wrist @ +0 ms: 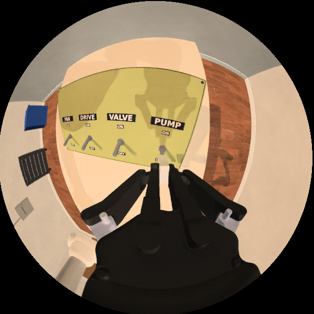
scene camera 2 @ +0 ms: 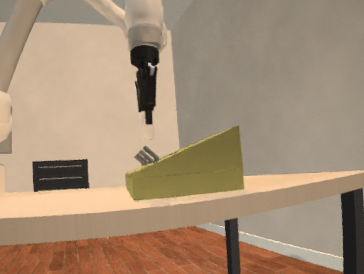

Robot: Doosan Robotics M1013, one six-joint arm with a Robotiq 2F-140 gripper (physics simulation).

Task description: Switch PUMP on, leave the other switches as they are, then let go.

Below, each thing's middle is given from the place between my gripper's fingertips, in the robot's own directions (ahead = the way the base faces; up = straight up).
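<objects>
Relative to the yellow-green sloped switch panel [scene camera 2: 212,165], my gripper is 6 cm above it, and it is also 15 cm to the right of the panel and 13 cm short of it.
</objects>
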